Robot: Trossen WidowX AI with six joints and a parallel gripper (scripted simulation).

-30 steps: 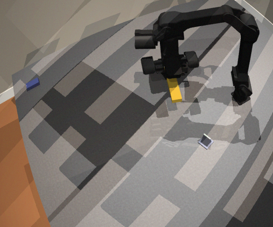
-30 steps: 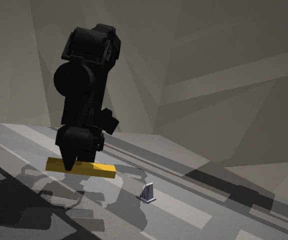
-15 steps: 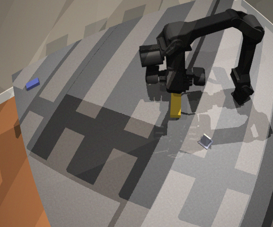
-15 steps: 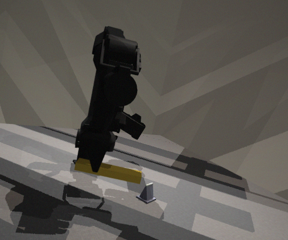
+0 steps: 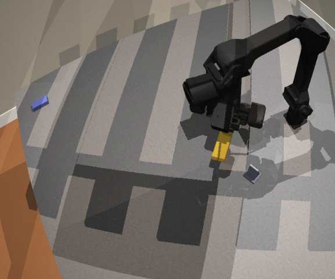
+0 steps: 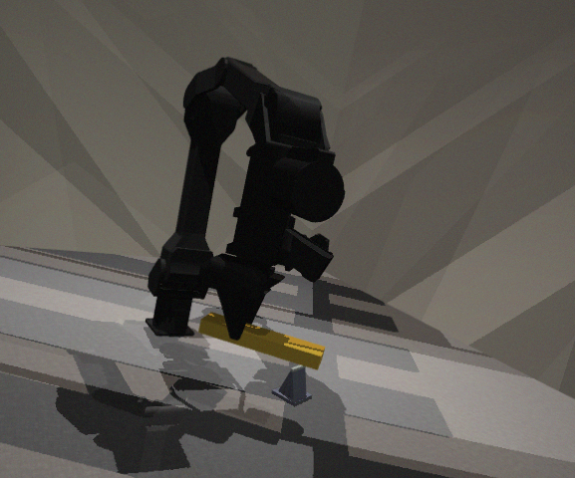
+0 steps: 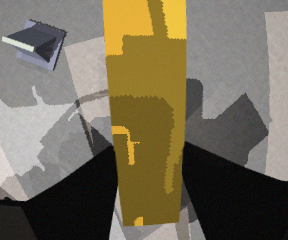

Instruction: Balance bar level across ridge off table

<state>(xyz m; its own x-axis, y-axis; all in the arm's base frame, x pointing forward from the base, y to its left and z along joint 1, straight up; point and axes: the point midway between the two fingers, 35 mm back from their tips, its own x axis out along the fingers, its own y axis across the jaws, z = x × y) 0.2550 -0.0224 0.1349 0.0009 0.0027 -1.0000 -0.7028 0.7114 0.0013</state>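
The yellow bar lies 20 mm ahead of my gripper tip and 20 mm to the left of it. From my gripper tip the other things lie so: blue block (480 mm ahead, 480 mm to the right, 90 mm below).
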